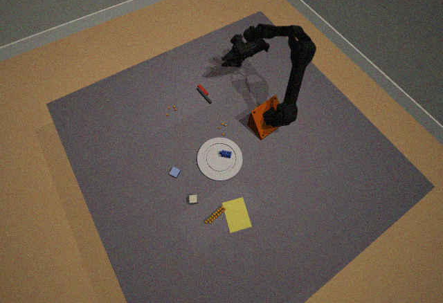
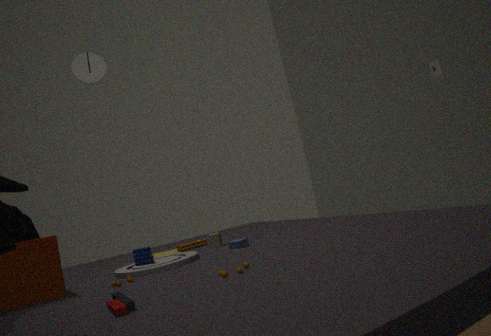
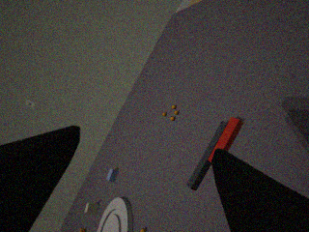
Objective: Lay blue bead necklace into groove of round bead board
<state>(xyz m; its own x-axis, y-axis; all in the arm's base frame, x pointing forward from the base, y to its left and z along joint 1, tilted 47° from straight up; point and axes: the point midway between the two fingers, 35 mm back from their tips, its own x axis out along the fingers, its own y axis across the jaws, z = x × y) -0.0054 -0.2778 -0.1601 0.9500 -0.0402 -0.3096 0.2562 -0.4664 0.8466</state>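
The round white bead board is 260 mm ahead of my gripper tip, 320 mm to the left of it and 150 mm below it. Also, from my gripper tip: cream cube 460 mm ahead, 390 mm to the left, 140 mm below; then grey tool 110 mm ahead, 10 mm to the right, 150 mm below; then light blue cube 450 mm ahead, 250 mm to the left, 150 mm below.
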